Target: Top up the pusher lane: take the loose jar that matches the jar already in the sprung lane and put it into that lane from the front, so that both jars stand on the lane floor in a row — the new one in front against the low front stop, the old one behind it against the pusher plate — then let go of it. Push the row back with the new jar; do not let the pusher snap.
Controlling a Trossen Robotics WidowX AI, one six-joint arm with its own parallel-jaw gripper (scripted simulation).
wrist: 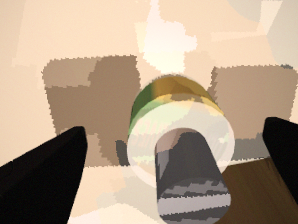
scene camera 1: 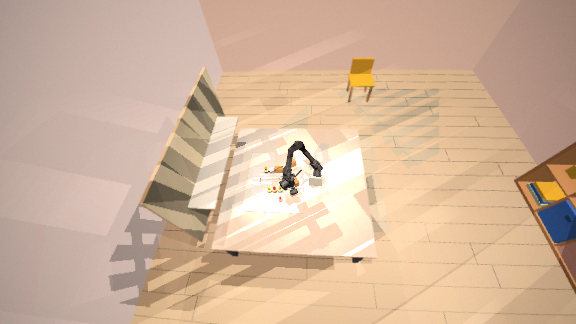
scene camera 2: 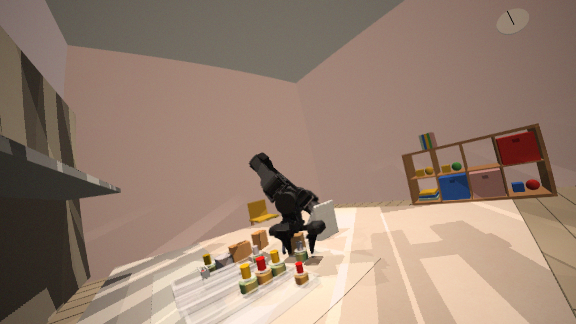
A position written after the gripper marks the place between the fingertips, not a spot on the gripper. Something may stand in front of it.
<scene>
The gripper point(scene camera 2: 301, 253) is open, holding nothing. Further things: a jar point(wrist: 179, 142).
The gripper also shows in the wrist view point(wrist: 176, 131).
</scene>
